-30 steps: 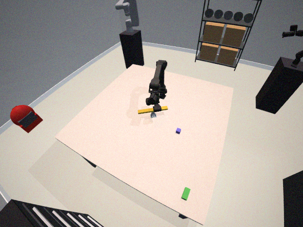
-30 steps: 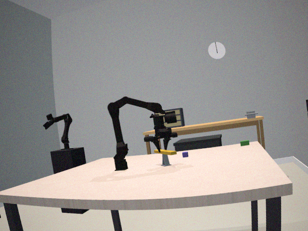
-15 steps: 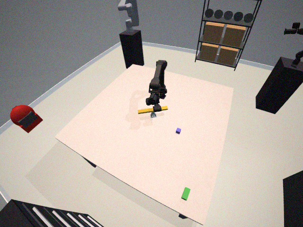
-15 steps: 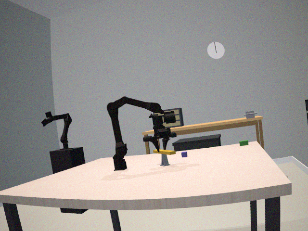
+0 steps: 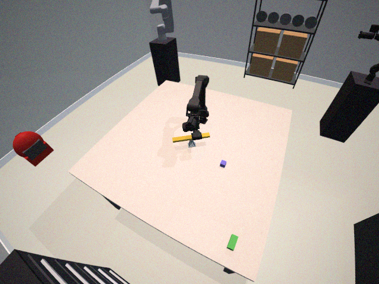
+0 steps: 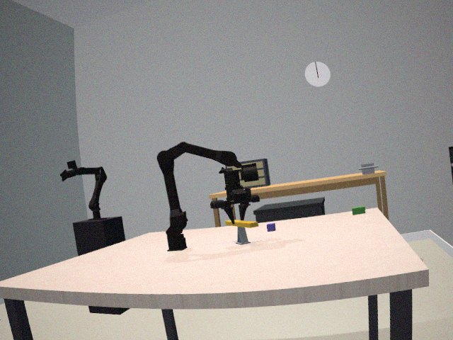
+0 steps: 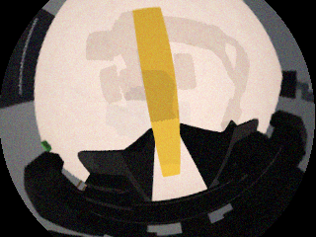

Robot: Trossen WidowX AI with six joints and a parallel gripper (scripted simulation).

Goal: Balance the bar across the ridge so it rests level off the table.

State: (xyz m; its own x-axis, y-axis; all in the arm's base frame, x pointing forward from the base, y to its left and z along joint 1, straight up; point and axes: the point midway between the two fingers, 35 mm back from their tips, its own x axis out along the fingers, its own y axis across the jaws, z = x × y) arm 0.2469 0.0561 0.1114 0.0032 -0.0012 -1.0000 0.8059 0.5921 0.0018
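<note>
The yellow bar lies 20 mm to the right of my gripper tip and 20 mm ahead of it. The rest, counted from my gripper tip: green block 490 mm ahead, 440 mm to the left, 60 mm below; purple cube 240 mm to the left, 80 mm ahead, 60 mm below.
</note>
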